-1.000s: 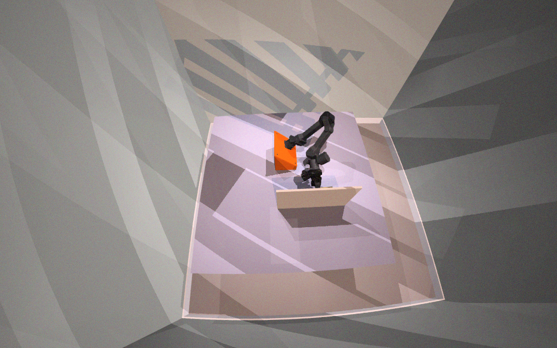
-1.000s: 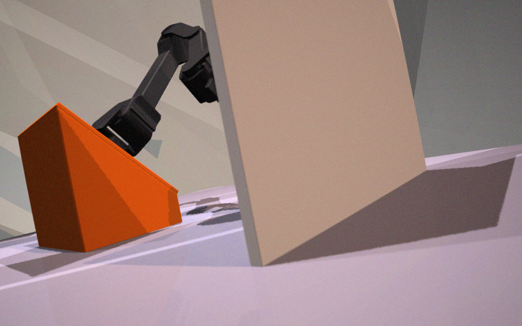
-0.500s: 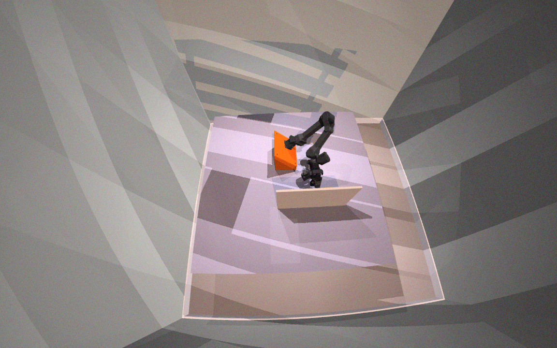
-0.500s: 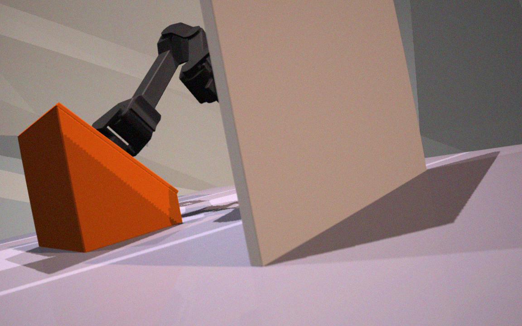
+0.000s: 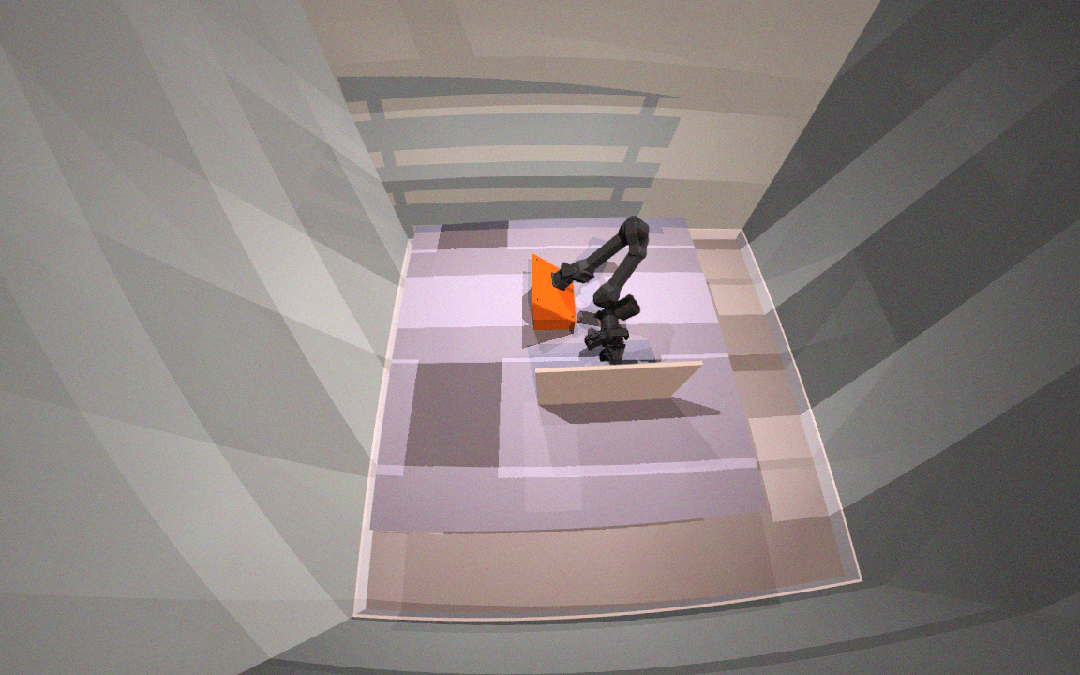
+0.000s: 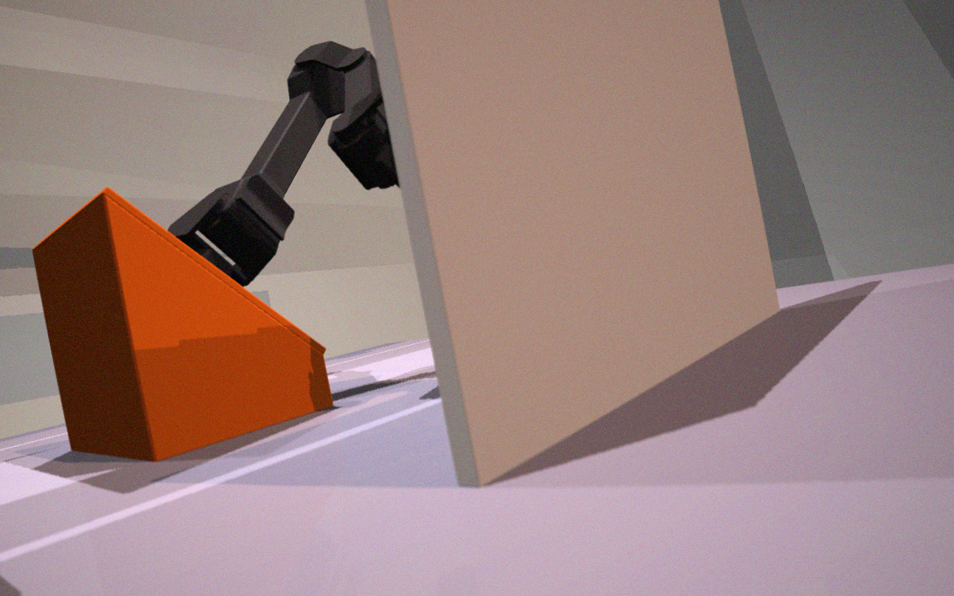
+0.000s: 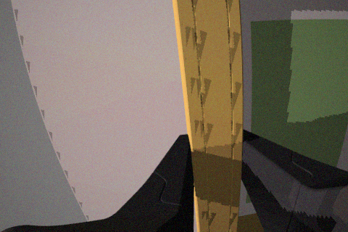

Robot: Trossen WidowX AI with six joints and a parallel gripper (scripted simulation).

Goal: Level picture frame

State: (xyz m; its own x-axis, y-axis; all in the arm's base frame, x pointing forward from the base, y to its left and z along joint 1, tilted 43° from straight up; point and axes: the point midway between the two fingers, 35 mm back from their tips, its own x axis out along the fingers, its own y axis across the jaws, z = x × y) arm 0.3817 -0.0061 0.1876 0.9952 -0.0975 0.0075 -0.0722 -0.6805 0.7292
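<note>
Now: the picture frame 50 mm below my gripper tip. Round my gripper tip: pale wall board 70 mm below, 10 mm to the right, 10 mm ahead.
</note>
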